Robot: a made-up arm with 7 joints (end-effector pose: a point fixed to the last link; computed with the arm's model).
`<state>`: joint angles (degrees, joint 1 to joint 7).
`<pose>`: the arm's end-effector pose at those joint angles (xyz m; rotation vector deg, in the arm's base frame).
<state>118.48 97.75 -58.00 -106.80 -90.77 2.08 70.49</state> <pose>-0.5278 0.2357 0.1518 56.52 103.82 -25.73</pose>
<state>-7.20 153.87 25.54 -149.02 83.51 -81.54 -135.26</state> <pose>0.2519 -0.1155 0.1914 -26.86 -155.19 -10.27</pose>
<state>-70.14 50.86 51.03 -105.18 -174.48 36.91 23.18</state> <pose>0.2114 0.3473 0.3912 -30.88 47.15 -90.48</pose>
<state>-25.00 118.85 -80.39 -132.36 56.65 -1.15 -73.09</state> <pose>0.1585 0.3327 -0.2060 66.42 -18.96 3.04</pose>
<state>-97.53 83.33 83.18 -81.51 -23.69 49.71 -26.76</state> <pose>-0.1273 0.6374 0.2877 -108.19 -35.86 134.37</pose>
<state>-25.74 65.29 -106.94 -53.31 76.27 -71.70 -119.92</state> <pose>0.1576 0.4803 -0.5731 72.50 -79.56 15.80</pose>
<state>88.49 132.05 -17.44 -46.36 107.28 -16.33 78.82</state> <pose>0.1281 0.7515 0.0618 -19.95 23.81 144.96</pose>
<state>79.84 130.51 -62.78 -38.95 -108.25 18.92 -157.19</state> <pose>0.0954 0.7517 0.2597 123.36 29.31 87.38</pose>
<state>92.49 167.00 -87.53 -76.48 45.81 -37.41 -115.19</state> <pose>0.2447 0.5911 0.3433 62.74 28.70 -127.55</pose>
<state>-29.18 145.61 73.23 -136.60 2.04 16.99 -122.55</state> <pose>-0.1028 -0.2618 0.4186 -23.66 67.17 -10.59</pose>
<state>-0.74 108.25 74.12 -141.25 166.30 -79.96 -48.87</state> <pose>0.0746 -0.0347 0.4221 -99.53 -37.42 15.14</pose>
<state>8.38 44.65 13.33 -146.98 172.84 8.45 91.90</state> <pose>0.2397 0.0896 -0.0090 47.30 -132.39 51.20</pose>
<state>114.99 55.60 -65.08 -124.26 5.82 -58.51 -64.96</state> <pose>-0.4865 -0.2514 0.0590 5.20 36.46 58.28</pose>
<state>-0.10 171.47 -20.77 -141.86 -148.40 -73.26 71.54</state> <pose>0.3285 0.0963 0.1131 -140.56 16.11 65.33</pose>
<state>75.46 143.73 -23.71 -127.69 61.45 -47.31 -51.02</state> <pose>0.0332 0.3706 -0.1839 40.84 18.84 3.49</pose>
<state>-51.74 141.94 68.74 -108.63 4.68 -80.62 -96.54</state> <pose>-0.3455 -0.1346 0.5278 6.69 68.27 48.38</pose>
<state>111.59 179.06 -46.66 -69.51 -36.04 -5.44 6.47</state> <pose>0.3851 0.5767 -0.1748 105.43 17.90 -125.96</pose>
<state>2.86 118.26 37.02 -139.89 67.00 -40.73 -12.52</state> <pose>0.3268 -0.0019 0.2857 -15.46 -56.03 -16.06</pose>
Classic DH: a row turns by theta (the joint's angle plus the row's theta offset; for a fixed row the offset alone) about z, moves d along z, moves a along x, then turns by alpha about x. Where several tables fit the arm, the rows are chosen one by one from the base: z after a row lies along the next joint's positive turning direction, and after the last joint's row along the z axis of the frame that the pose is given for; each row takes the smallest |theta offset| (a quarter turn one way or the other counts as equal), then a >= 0, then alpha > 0; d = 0 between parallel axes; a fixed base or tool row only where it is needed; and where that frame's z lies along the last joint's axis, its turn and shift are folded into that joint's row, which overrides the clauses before.
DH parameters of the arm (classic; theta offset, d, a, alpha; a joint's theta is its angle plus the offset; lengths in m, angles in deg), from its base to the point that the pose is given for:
base (fixed): 0 0.0626 0.002 -70
joint 1: 90 -0.0446 0.0143 90
joint 2: 70 -0.045 0.009 -90
joint 3: -90 -0.419 0.066 -90
joint 4: 0 -0.016 -0.078 90
joint 5: 0 -0.414 -0.017 -90
joint 6: 0 -0.016 -0.024 90
joint 7: -62.04 0.0001 -0.0182 -82.18
tool (fixed): 165.44 0.0063 0 0

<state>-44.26 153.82 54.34 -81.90 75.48 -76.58 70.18</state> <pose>-0.2486 -0.1505 0.7203 -3.12 -52.78 -73.10</pose>
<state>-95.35 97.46 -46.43 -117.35 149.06 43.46 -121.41</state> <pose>0.3647 0.0421 0.3933 29.56 -70.23 -12.89</pose>
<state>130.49 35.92 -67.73 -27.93 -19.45 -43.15 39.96</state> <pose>-0.6801 -0.1424 0.6117 -27.07 -166.04 -20.49</pose>
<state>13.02 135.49 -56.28 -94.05 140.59 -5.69 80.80</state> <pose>0.1378 0.5608 0.0000 -104.05 56.38 132.11</pose>
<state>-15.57 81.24 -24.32 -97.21 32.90 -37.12 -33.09</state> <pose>0.5015 0.3509 -0.1447 8.88 -60.02 32.72</pose>
